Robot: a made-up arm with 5 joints.
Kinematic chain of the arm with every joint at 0, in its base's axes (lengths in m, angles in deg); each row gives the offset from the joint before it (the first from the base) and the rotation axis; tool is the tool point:
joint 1: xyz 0 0 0.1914 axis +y
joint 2: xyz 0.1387 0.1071 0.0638 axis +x
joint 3: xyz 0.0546 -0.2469 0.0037 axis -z
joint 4: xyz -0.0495 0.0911 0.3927 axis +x
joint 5: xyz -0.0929 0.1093 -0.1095 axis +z
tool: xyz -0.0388 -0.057 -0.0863
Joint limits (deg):
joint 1: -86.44..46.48
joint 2: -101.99..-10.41
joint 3: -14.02..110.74
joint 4: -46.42..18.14
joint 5: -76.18..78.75
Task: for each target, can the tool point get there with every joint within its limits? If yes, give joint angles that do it. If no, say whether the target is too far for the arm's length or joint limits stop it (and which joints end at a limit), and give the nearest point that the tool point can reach.
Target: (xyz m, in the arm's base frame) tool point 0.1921 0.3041 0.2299
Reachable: yes | joints 36.43 -86.02 23.67 2.01 45.84
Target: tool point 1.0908 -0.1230 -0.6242
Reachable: no: too far | nearest point 0.6089 0.0031 0.0424 | short by 0.832 m
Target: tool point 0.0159 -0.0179 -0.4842
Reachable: no: joint limits stop it (at a limit: joint 1, joint 2, joint 4, joint 5) | nearest point 0.1753 0.3377 -0.0846 | short by 0.558 m
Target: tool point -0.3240 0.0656 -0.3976
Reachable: no: joint limits stop it (at a limit: joint 1, joint 2, joint 3, joint 4) | nearest point -0.3185 0.1117 0.1358 | short by 0.535 m
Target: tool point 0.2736 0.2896 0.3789
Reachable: yes | joints -2.07 -82.01 85.50 -9.54 25.91
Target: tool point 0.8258 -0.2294 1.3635
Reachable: no: too far | nearest point 0.3611 0.0031 0.7039 | short by 0.840 m
